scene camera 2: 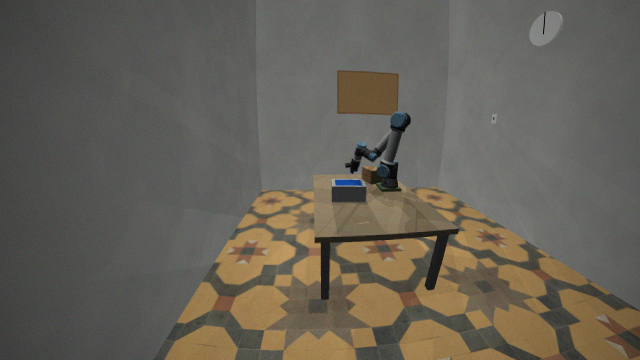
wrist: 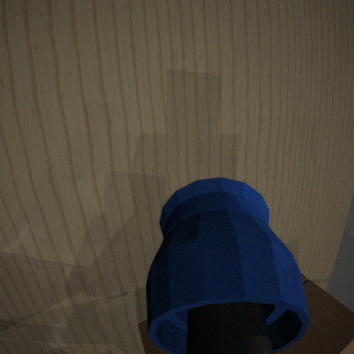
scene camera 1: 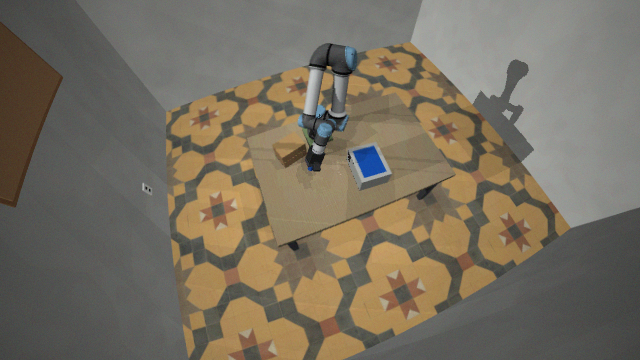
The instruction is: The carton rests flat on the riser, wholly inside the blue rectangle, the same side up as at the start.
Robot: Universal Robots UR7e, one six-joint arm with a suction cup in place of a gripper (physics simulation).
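Frame: origin at the arm's base, x ahead, y left, z up, level; metres.
Seen in the pictures: hand at its tool point: (scene camera 2: pixel 351 172) (wrist: pixel 214 225) (scene camera 1: pixel 310 169); arm's base at its link origin: (scene camera 2: pixel 389 185).
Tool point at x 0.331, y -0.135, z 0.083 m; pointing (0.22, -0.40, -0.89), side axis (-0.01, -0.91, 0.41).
Observation:
Pixels of each thing's top centre, then the offset from my tool point to it. Level surfaces: height alone.
- brown carton at its top centre: (scene camera 1: pixel 288 144) (scene camera 2: pixel 372 168) dx -0.210, dy -0.092, dz +0.021 m
- light grey riser at its top centre: (scene camera 1: pixel 369 161) (scene camera 2: pixel 348 182) dx +0.057, dy +0.367, dz +0.011 m
- blue rectangle at its top centre: (scene camera 1: pixel 369 161) (scene camera 2: pixel 348 182) dx +0.057, dy +0.367, dz +0.011 m
- wooden table at its surface level: dz -0.109 m
The brown carton (scene camera 1: pixel 287 147) (scene camera 2: pixel 370 175) stands on the table beside the arm's base; part of it (wrist: pixel 327 310) shows at the lower right of the wrist view, partly hidden behind the cup. My blue suction cup (scene camera 1: pixel 310 169) (scene camera 2: pixel 352 172) (wrist: pixel 215 192) hangs above the table beside the carton, apart from it, with nothing on its mouth. The suction is on. The light grey riser (scene camera 1: pixel 375 183) (scene camera 2: pixel 348 194) stands on the table on the other side of the cup in the scene 1 view. The blue rectangle (scene camera 1: pixel 370 161) (scene camera 2: pixel 348 183) on its top has nothing on it.
The wooden table (scene camera 1: pixel 320 215) (scene camera 2: pixel 380 220) carries the carton, the riser and the arm. The arm's green base plate (scene camera 2: pixel 389 188) lies close to the carton. In the wrist view, shadows of the arm fall on the table. Grey walls stand around the table.

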